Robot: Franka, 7 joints.
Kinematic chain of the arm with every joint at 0, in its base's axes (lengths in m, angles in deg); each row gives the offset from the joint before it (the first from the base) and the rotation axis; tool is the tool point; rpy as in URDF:
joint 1: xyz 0 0 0.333 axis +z
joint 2: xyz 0 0 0 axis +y
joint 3: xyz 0 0 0.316 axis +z
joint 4: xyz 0.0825 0 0 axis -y
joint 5: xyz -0.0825 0 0.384 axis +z
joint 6: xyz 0 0 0 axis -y
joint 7: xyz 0.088 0 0 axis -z
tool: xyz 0 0 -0.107 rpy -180 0 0
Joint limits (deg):
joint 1: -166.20..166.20
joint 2: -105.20..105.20
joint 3: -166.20..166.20
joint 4: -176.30..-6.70
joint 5: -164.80..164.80
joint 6: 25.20..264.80
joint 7: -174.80..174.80
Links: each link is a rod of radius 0.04 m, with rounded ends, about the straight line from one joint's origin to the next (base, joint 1, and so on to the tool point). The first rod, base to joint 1, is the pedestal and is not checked.
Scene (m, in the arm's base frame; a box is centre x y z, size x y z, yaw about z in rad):
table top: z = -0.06
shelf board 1: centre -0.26 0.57 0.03 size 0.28 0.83 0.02 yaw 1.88
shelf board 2: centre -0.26 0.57 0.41 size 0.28 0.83 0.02 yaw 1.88
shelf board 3: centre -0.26 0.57 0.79 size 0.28 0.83 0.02 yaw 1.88
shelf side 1: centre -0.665 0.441 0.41 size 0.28 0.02 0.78 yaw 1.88
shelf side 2: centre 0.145 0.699 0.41 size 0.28 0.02 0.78 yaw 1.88
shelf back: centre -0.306 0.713 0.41 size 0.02 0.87 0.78 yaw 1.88
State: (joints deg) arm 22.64 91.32 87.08 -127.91 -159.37 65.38 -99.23
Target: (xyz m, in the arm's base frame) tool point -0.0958 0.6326 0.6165
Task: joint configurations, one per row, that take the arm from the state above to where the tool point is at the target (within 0.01 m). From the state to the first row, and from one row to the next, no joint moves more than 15 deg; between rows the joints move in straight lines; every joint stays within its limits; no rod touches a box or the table.
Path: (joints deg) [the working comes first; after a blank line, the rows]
Joints at the target: 41.20 70.69 109.26 -102.41 -164.80 76.14 -99.23
Straight joint move there: touches shelf board 2.

1: 12.33 89.06 87.16 -140.53 -157.14 58.88 -99.23
2: 2.03 86.79 87.24 -153.16 -154.92 52.37 -99.23
3: -8.28 84.53 87.33 -165.78 -152.69 45.87 -99.23
4: -3.59 86.30 98.87 -162.83 -155.72 48.88 -99.23
5: 1.10 88.07 110.42 -159.89 -158.75 51.89 -99.23
6: 5.78 89.84 121.96 -156.94 -161.77 54.90 -99.23
7: 10.47 91.60 133.50 -154.00 -164.80 57.91 -99.23
8: 18.15 86.38 127.44 -141.10 -164.80 62.47 -99.23
9: 25.83 81.15 121.38 -128.20 -164.80 67.02 -99.23
10: 33.52 75.92 115.32 -115.31 -164.80 71.58 -99.23
11: 41.20 70.69 109.26 -102.41 -164.80 76.14 -99.23

